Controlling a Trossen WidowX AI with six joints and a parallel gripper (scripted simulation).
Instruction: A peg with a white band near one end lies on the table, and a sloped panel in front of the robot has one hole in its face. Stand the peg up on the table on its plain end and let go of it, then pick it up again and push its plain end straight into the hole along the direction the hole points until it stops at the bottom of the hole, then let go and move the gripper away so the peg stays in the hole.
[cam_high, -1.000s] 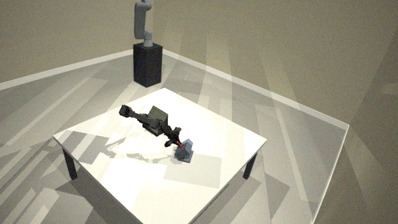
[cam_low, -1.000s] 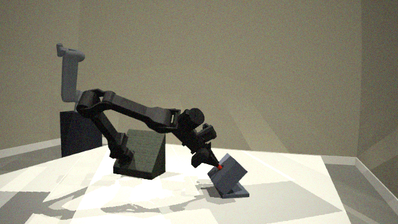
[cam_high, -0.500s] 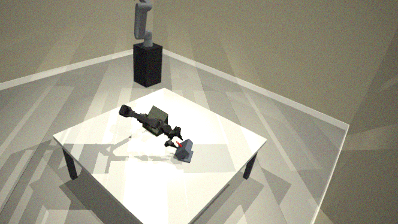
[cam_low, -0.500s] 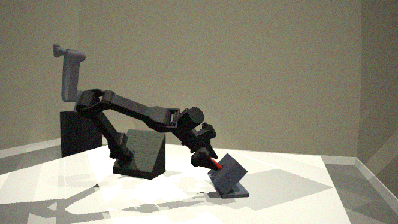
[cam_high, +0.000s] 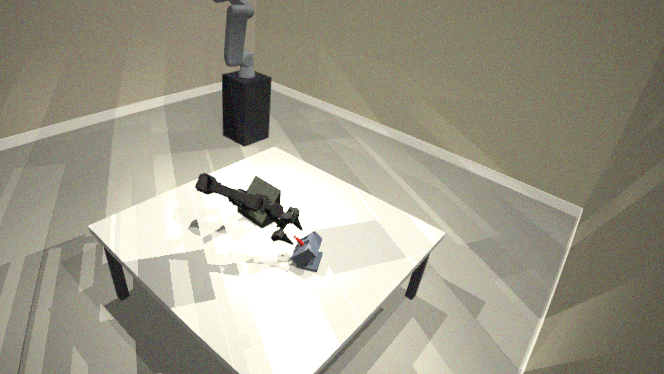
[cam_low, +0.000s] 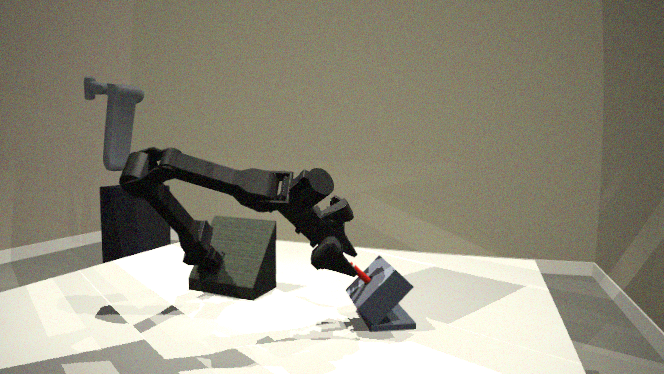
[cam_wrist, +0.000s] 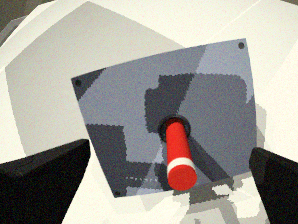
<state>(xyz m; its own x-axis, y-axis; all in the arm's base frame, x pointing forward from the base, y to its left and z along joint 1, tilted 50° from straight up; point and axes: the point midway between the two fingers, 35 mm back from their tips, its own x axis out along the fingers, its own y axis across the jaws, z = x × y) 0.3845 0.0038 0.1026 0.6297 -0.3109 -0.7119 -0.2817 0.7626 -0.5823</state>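
My gripper tip is 10 mm above the peg. From my gripper tip the other things lie so: flat base plate (120 mm below, 60 mm ahead, 30 mm to the left); then sloped panel (50 mm below, 40 mm ahead, 20 mm to the left).
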